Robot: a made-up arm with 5 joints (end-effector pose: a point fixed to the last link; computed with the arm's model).
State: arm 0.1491 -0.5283 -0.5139 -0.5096 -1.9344
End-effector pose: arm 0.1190 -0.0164 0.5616 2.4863 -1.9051 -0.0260
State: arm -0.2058 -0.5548 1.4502 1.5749 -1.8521
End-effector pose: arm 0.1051 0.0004 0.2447 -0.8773 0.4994 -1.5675
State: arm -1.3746 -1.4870 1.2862 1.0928 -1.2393
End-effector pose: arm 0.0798 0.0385 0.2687 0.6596 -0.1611 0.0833
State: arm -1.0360 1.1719 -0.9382 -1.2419 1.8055
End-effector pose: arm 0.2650 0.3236 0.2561 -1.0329 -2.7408 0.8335
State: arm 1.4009 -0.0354 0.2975 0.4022 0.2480
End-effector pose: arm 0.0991 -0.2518 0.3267 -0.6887 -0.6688 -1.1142
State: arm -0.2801 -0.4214 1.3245 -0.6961 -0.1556
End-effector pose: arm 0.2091 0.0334 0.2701 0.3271 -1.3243 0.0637
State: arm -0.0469 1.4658 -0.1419 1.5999 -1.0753
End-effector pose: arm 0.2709 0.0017 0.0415 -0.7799 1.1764 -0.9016
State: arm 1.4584 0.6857 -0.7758 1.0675 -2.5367
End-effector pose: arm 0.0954 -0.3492 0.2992 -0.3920 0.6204 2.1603
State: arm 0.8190 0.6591 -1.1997 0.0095 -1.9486
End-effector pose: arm 0.2903 -0.2538 0.4287 1.4420 -2.1577 -1.4658
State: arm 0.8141 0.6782 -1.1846 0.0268 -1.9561
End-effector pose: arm 0.2956 -0.2570 0.4197 1.4310 -2.1127 -1.5289
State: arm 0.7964 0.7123 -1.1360 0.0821 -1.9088
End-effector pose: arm 0.3086 -0.2615 0.3982 1.3162 -2.0065 -1.6619
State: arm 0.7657 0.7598 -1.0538 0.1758 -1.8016
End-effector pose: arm 0.3269 -0.2638 0.3633 1.0948 -1.8170 -1.8196
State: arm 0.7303 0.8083 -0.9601 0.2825 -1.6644
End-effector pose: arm 0.3433 -0.2609 0.3240 0.8440 -1.5771 -1.9163
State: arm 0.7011 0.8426 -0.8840 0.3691 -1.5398
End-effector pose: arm 0.3530 -0.2545 0.2936 0.6519 -1.3715 -1.9307
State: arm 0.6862 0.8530 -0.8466 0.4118 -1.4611
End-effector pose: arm 0.3565 -0.2499 0.2809 0.5565 -1.2741 -1.9046
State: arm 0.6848 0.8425 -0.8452 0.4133 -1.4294
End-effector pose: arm 0.3563 -0.2490 0.2842 0.5374 -1.2830 -1.8735
